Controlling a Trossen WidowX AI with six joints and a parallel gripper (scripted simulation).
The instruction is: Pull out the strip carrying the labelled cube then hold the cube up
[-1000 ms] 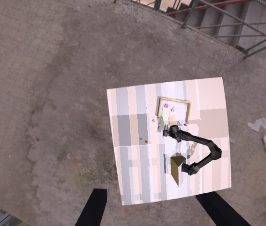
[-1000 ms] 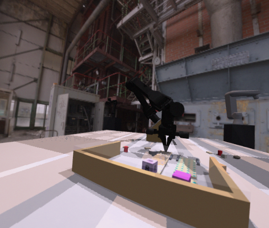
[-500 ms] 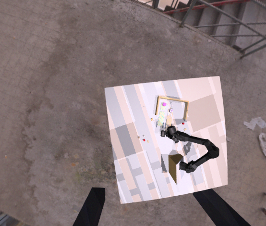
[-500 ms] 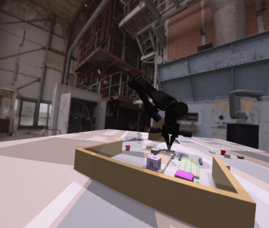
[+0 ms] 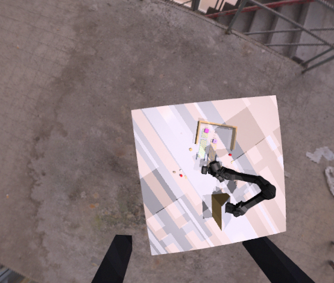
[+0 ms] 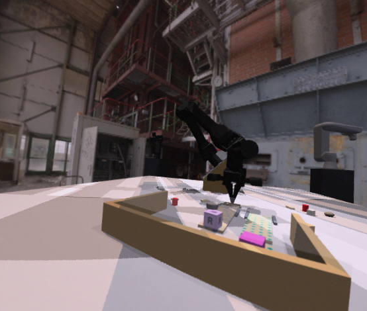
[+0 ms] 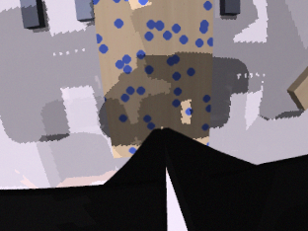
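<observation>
My gripper tip is now 120 mm short of the strip and 20 mm to the left of it.
</observation>
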